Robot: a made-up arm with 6 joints.
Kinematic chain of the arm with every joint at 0, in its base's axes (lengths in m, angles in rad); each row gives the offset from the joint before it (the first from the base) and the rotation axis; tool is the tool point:
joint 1: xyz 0 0 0.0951 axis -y
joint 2: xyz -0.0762 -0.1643 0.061 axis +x
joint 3: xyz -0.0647 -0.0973 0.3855 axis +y
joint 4: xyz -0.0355 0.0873 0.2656 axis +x
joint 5: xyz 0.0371 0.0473 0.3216 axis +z
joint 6: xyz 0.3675 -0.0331 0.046 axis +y
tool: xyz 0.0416 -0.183 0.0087
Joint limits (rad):
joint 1: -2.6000..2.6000
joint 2: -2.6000..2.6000
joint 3: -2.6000..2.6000
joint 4: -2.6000..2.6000
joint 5: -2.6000..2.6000
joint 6: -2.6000..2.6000
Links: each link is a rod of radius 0.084 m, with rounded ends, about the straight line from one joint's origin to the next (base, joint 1, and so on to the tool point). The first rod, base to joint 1, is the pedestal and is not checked.
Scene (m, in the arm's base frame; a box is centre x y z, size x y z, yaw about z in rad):
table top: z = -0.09
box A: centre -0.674 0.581 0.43 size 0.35 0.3 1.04 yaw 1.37
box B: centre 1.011 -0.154 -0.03 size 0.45 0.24 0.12 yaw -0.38
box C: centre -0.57 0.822 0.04 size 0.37 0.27 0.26 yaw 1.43
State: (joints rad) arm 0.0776 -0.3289 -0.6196 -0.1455 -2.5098 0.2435
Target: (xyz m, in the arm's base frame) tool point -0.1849 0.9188 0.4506
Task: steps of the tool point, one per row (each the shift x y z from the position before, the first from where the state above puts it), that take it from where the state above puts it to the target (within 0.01 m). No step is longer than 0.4 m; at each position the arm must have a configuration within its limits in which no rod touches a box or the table.
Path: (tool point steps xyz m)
1: 0.0832 -0.0309 0.1277
2: 0.1020 -0.0295 0.1138
3: 0.1181 -0.0283 0.0982
4: 0.1318 -0.0277 0.0814
5: 0.1427 -0.0284 0.0632
6: 0.0511 0.2996 0.0011
7: 0.0382 0.3061 -0.1280
8: 0.0342 0.2516 -0.2500
9: 0.0409 0.1443 -0.3350

